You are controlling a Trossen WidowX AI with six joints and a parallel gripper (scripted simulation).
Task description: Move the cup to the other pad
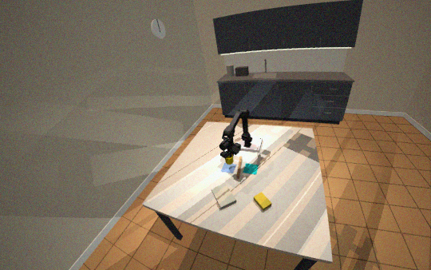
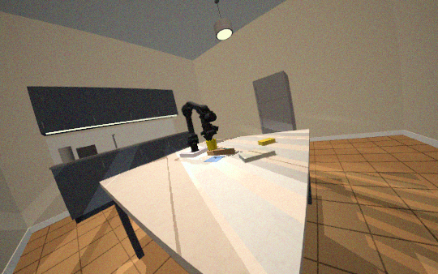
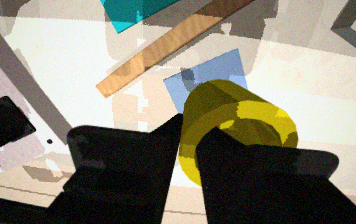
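Now: the cyan pad 16 cm to the left of my gripper tip and 11 cm below it. From my gripper tip the other things lie so: wooden bar 1 cm ahead, 6 cm to the left, 9 cm below; white book 31 cm ahead, 3 cm to the left, 9 cm below; olive-yellow cup 2 cm ahead, 2 cm to the right.
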